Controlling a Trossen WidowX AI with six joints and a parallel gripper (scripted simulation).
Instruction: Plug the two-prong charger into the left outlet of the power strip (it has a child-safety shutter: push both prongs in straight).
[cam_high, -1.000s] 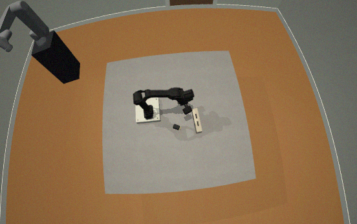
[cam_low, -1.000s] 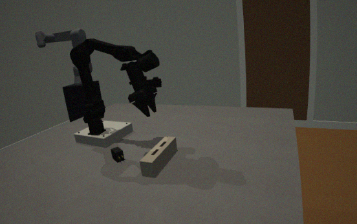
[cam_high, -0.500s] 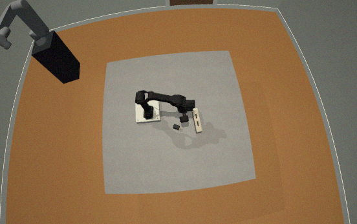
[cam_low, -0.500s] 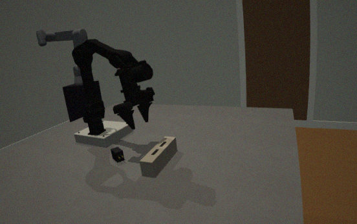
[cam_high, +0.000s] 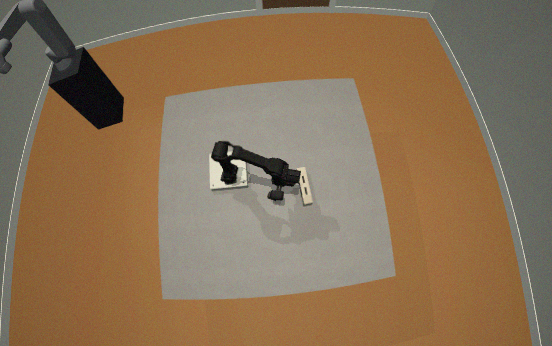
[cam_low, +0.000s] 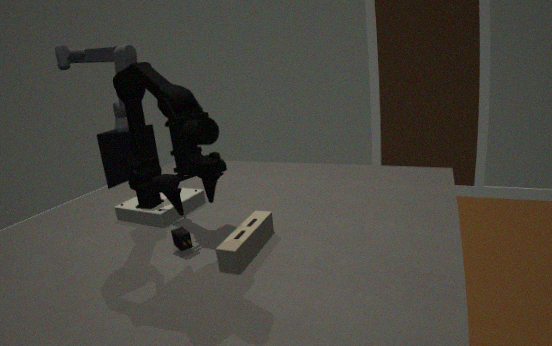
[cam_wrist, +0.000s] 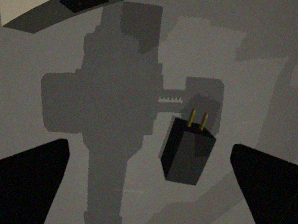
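Now: the two-prong charger 7 cm below my gripper tip, 3 cm to the right of it and 3 cm behind it.
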